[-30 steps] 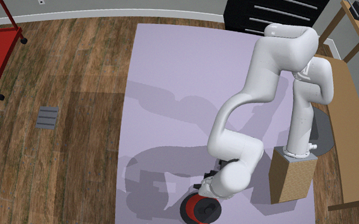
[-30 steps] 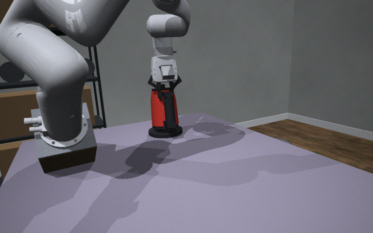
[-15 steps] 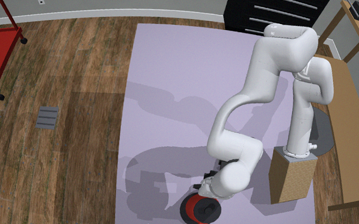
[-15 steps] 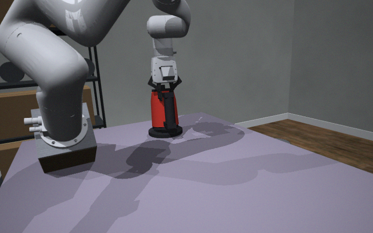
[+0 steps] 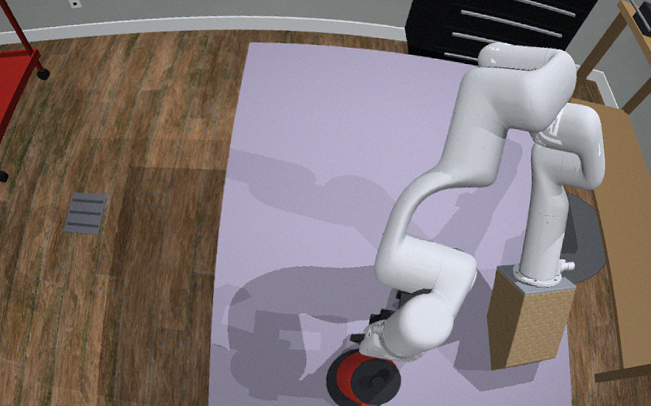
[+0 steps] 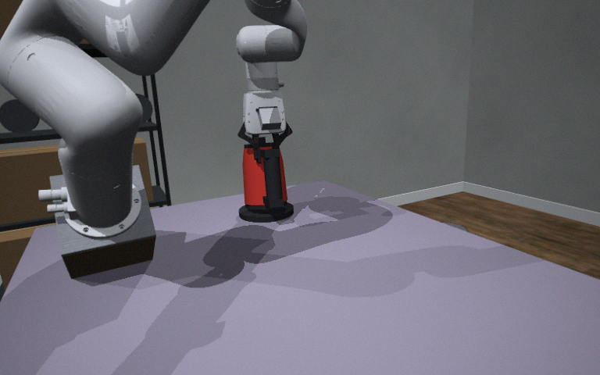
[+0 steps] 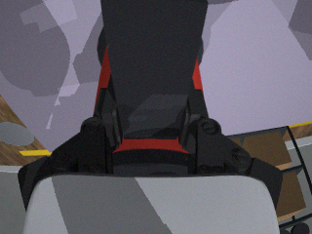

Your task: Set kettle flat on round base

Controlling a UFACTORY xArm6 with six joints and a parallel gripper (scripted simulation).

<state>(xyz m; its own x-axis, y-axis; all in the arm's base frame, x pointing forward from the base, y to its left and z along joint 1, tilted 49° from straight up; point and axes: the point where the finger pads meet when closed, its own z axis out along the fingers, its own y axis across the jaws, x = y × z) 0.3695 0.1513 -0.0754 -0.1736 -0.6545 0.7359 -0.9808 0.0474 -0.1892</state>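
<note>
Right now my hand is 50 mm above the red kettle and 20 mm to the right of it. The rest, counted from my hand: round dark base: 160 mm below, 60 mm to the left, 10 mm ahead.
</note>
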